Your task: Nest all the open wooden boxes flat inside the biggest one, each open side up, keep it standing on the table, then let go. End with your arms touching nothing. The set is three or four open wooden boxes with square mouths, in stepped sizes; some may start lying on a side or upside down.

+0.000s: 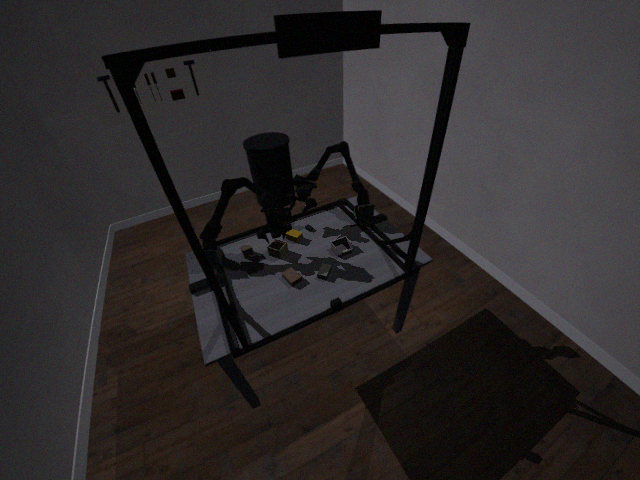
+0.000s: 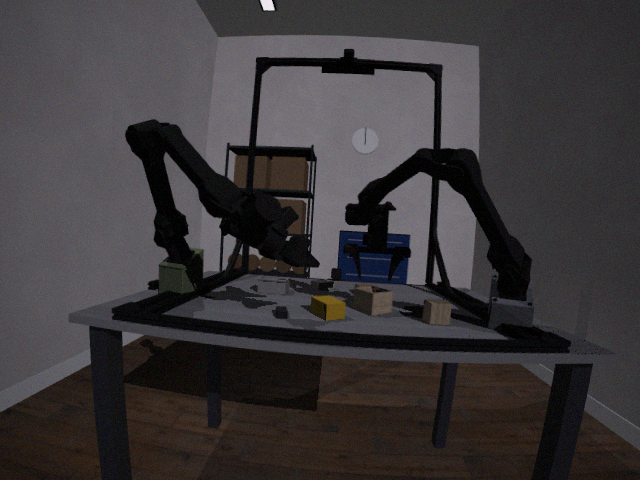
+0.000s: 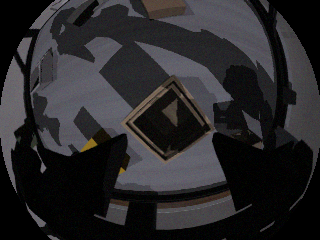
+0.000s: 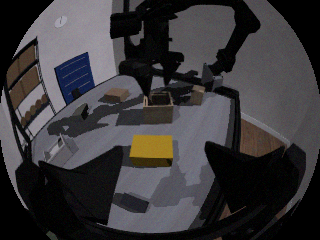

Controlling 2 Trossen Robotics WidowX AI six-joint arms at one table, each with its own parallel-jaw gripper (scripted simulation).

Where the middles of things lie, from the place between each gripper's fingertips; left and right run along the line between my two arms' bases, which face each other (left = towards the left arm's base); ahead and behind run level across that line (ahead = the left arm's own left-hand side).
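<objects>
Counted from my right hand (image 2: 309, 263), the yellow block (image 2: 328, 308) is 80 mm behind, 70 mm to the left of it and 140 mm below it. As for my left hand (image 2: 374, 280), it is 100 mm above the block, 120 mm to the left of it and 80 mm short of it.
</objects>
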